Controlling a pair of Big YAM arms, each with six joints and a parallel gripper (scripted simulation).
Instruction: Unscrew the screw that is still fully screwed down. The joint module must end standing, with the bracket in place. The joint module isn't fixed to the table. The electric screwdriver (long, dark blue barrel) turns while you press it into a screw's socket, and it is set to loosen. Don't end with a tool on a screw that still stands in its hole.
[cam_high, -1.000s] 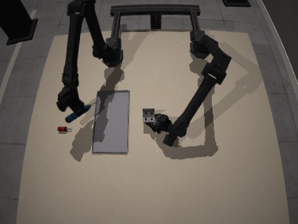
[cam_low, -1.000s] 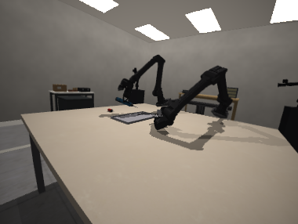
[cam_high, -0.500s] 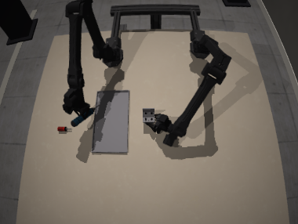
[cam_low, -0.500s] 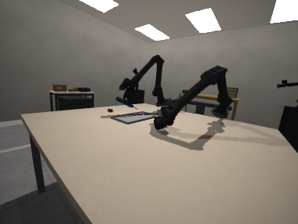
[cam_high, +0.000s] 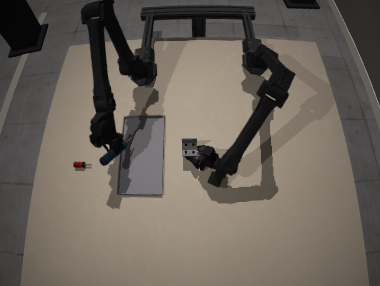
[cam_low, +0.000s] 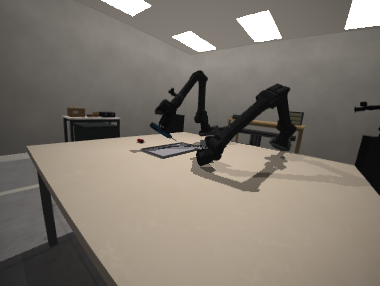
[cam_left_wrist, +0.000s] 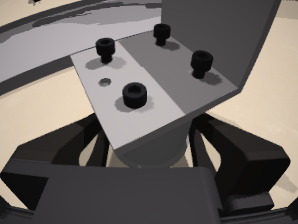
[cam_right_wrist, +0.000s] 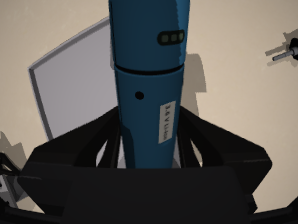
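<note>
The joint module is 10 mm above my left hand. Also, from my left hand: grey bracket 50 mm above; then flat grey tray 240 mm to the right, 30 mm behind, 20 mm below; then red-handled tool 550 mm to the right, 10 mm below.
</note>
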